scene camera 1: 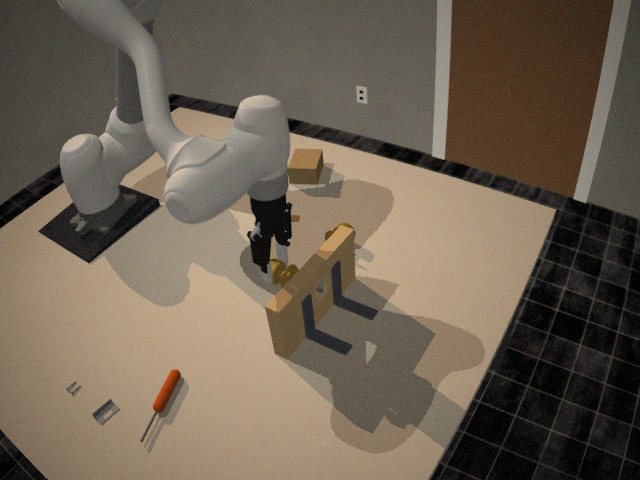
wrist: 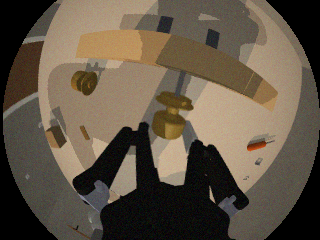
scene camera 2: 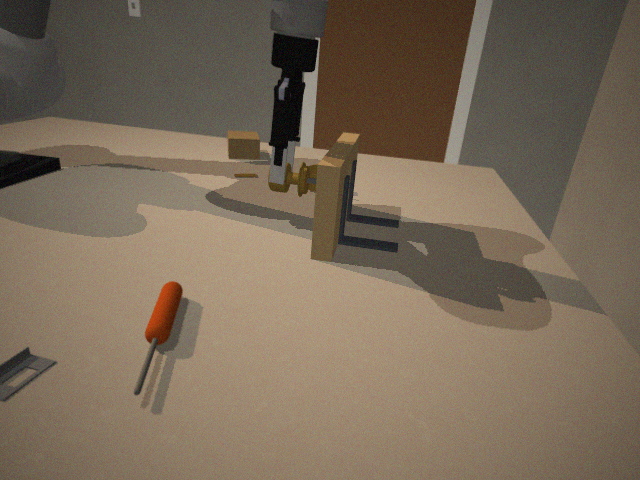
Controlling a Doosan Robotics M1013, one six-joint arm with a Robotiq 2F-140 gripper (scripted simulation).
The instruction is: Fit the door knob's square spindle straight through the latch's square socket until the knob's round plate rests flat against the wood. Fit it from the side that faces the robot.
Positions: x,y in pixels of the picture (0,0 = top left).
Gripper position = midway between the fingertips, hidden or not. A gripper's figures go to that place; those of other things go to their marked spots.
My gripper [wrist: 168,123]: 0.21 m from the lens. A brass door knob [wrist: 169,125]: 0.18 m from the lens.
